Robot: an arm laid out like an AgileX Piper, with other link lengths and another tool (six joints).
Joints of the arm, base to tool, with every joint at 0 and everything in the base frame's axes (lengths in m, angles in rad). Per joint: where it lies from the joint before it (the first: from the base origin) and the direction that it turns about. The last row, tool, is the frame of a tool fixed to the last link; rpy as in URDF.
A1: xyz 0 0 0.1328 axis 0 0 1
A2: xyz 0 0 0 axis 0 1 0
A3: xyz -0.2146 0 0.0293 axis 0 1 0
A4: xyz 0.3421 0 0.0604 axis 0.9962 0 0.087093
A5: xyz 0 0 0 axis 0 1 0
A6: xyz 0.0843 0 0.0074 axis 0.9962 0 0.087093
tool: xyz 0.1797 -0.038 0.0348 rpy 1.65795 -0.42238 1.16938
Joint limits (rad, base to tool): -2.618..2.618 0..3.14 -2.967..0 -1.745..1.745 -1.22..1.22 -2.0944..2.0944
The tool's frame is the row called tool.
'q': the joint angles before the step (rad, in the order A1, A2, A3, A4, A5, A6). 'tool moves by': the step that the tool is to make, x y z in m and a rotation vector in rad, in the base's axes. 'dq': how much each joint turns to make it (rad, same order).
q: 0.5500 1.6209 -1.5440 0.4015 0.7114 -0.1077
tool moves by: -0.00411 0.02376 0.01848 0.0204 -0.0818 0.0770
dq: 0.0232 0.0000 -0.0041 0.0733 -0.0460 -0.1280
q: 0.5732 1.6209 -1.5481 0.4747 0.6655 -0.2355
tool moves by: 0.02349 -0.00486 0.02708 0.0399 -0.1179 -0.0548
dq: 0.0000 0.0018 0.0000 -0.0221 -0.1339 -0.0110
